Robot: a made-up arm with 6 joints.
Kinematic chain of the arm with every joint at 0, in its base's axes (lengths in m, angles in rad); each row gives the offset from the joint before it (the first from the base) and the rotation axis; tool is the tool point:
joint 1: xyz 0 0 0.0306 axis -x
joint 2: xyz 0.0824 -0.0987 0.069 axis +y
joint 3: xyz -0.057 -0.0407 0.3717 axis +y
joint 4: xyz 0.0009 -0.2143 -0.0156 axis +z
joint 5: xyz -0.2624 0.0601 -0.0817 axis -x
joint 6: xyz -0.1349 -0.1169 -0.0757 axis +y
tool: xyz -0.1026 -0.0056 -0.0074
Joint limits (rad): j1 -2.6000..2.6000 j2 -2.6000..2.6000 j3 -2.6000..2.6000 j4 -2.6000..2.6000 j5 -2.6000..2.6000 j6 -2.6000..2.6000
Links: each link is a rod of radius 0.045 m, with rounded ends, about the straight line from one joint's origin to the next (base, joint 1, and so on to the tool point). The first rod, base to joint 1, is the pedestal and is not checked.
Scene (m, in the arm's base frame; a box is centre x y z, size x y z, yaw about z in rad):
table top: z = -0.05
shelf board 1: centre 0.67 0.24 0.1 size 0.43 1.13 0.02 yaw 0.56
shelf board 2: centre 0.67 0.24 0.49 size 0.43 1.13 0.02 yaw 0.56
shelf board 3: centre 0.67 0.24 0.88 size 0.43 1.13 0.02 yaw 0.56
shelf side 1: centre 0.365 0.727 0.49 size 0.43 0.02 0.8 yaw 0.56
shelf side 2: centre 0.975 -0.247 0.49 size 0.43 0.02 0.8 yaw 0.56
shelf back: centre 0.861 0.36 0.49 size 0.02 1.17 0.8 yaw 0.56
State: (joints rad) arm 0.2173 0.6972 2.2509 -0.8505 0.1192 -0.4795
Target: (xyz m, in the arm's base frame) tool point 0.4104 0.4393 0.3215
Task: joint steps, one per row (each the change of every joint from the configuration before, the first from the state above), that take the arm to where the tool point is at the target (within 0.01 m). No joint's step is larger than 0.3 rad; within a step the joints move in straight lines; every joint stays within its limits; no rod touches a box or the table.
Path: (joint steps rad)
1: -0.2205 -0.0490 -0.0209 -0.2416 0.0305 0.0370
2: -0.2206 -0.0490 -0.0208 -0.2416 0.0305 0.0370
3: 0.2330 0.1161 -0.0829 -0.2343 0.1410 0.1221
4: 0.2329 0.1161 -0.0829 -0.2343 0.1409 0.1222
5: 0.2330 0.1161 -0.0828 -0.2343 0.1410 0.1221
6: 0.1183 -0.0428 0.1385 0.2305 -0.1111 -0.0893
7: 0.1184 -0.0429 0.1385 0.2304 -0.1111 -0.0893

